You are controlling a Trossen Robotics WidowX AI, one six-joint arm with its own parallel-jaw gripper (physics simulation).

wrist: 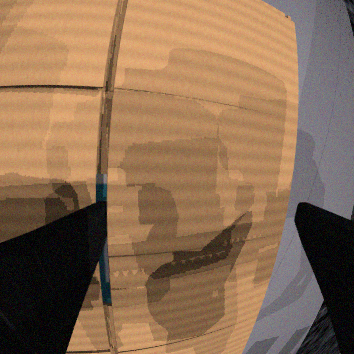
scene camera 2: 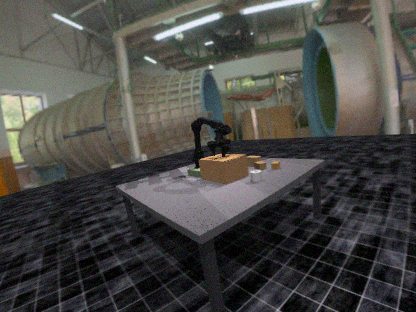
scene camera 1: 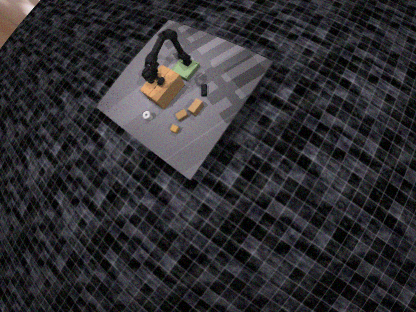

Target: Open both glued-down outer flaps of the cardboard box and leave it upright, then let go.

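Where they show: gripper, fingertip midpoint: point(wrist: 206, 212) point(scene camera 2: 218, 157); arm's base, origin of the base link: point(scene camera 2: 199, 167) point(scene camera 1: 187, 62).
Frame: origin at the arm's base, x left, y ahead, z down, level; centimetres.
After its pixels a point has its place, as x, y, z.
Observation:
The cardboard box point(scene camera 1: 172, 92) {9.6, 32.9, -1.7} point(scene camera 2: 225, 169) {-12.0, 47.9, -4.8} stands upright on the table. Its two outer flaps look closed or nearly so: in the wrist view the right flap point(wrist: 200, 115) {-5.7, 39.8, -10.3} and the left flap point(wrist: 50, 130) {0.8, 38.9, -9.8} lie along a narrow seam, with a teal and white strip point(wrist: 101, 192) {-1.5, 36.0, -8.7} showing in it. Their exact tilt is hard to tell. My gripper point(scene camera 1: 156, 80) {-5.9, 35.5, -11.2} point(scene camera 2: 218, 152) {-5.9, 35.5, -11.2} point(wrist: 206, 212) {-5.9, 35.5, -11.2} is open and empty, low over the box top. One fingertip is at the seam by the strip; the other appears beyond the box's right edge. Whether a finger touches cardboard cannot be told.
The arm's base is at a green slab point(scene camera 1: 186, 69) {4.0, 6.6, 0.0} point(scene camera 2: 194, 172) {-9.7, 6.0, 1.7} beside the box. A white cylinder point(scene camera 1: 146, 115) {1.0, 62.3, 1.0} point(scene camera 2: 256, 175) {-0.9, 64.3, 0.8}, a small black object point(scene camera 1: 204, 90) {31.1, 15.3, 2.0} and three tan blocks point(scene camera 1: 195, 106) {36.3, 33.2, -2.9} stand near the box on the grey table point(scene camera 1: 185, 160) {54.3, 73.2, 5.2} point(scene camera 2: 200, 220) {-54.9, 76.2, 5.2}.

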